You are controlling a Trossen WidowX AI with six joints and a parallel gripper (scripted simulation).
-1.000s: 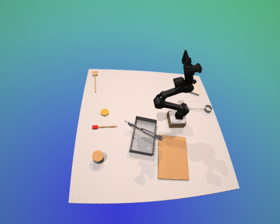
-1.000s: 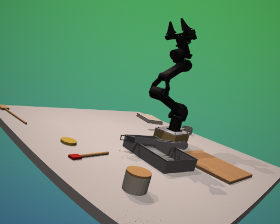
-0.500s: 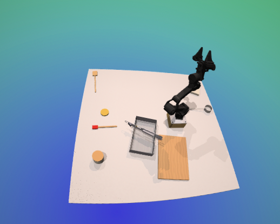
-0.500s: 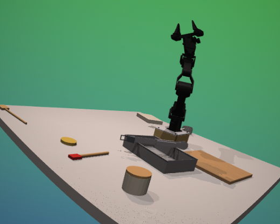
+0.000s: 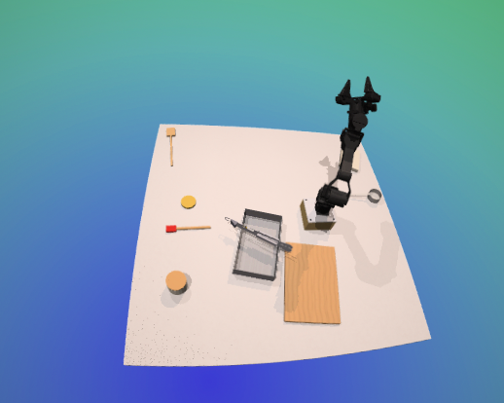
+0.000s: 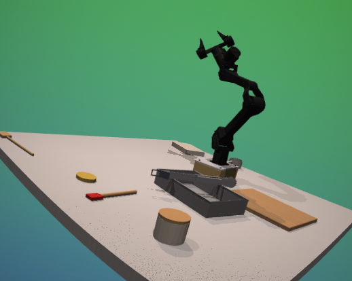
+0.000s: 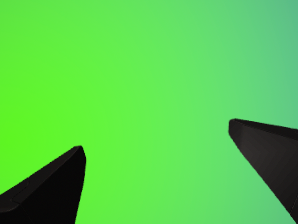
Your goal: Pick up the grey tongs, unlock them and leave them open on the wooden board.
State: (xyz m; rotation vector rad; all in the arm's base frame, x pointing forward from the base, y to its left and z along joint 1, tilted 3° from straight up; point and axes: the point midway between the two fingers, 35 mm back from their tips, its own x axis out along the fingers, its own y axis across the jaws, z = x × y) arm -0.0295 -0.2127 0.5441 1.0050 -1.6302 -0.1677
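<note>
My gripper tip is 29 cm short of the roasting tin, 44 cm to the right of it and 61 cm above it. From my gripper tip the other things lie so: yellow lock piece (36 cm ahead, 39 cm to the left, 57 cm below); flat pale block (26 cm behind, 20 cm to the right, 63 cm below); wooden board (5 cm ahead, 59 cm to the left, 63 cm below).
</note>
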